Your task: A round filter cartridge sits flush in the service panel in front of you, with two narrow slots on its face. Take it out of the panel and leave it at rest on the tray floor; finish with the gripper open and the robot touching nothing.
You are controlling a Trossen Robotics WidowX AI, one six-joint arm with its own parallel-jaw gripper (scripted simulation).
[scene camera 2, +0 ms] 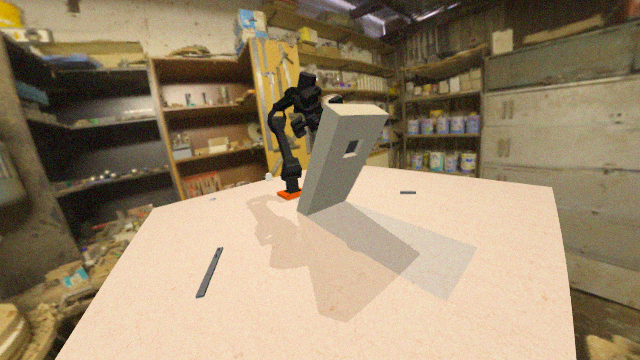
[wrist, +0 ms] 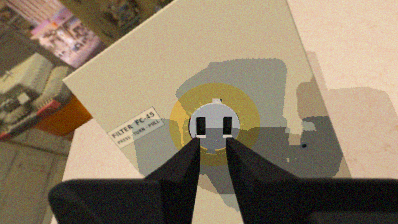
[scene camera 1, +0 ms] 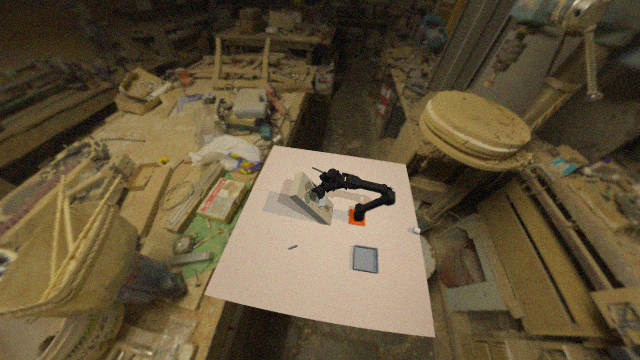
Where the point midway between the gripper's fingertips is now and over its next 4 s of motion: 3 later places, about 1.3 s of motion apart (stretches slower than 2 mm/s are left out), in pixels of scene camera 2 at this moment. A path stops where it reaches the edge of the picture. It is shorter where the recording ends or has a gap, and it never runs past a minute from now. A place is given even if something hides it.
The gripper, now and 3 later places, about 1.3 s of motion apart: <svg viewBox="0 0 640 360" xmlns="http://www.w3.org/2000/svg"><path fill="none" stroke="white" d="M333 129L339 135L341 137L330 129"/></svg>
